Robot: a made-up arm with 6 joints. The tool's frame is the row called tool.
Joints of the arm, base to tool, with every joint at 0 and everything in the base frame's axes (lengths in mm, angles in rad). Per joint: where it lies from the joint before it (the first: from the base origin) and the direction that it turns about. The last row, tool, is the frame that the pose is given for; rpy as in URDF.
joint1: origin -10 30 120 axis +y
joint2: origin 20 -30 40 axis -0.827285 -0.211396 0.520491
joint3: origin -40 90 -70 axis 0.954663 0.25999 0.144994
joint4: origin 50 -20 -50 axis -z
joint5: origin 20 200 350 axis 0.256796 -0.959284 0.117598
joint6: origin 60 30 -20 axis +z
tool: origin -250 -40 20 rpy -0.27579 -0.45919 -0.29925
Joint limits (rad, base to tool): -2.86..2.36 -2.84..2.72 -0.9..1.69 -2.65..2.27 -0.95..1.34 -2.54..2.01
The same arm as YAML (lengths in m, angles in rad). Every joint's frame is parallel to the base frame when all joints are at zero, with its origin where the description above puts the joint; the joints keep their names.
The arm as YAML. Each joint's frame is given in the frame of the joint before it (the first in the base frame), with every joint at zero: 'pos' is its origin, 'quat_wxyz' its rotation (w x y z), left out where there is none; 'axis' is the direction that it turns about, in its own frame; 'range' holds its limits. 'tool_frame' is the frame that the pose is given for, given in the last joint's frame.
length_unit: m
angle_unit: rad
joints:
  - joint: joint1
    pos: [-0.01, 0.03, 0.12]
    axis: "+y"
    range: [-2.86, 2.36]
  - joint: joint2
    pos: [0.02, -0.03, 0.04]
    axis: [-0.827285, -0.211396, 0.520491]
    range: [-2.84, 2.72]
  - joint: joint3
    pos: [-0.04, 0.09, -0.07]
    axis: [0.954663, 0.25999, 0.144994]
    range: [-0.9, 1.69]
  - joint: joint4
    pos: [0.05, -0.02, -0.05]
    axis: "-z"
    range: [-2.65, 2.27]
  - joint: joint5
    pos: [0.02, 0.2, 0.35]
    axis: [0.256796, -0.959284, 0.117598]
    range: [-0.95, 1.34]
  - joint: joint6
    pos: [0.06, 0.03, -0.02]
    axis: "+z"
    range: [-2.54, 2.01]
tool_frame:
  pos: [-0.25, -0.04, 0.02]
  quat_wxyz: [0.949075, -0.165959, -0.202951, -0.174711]

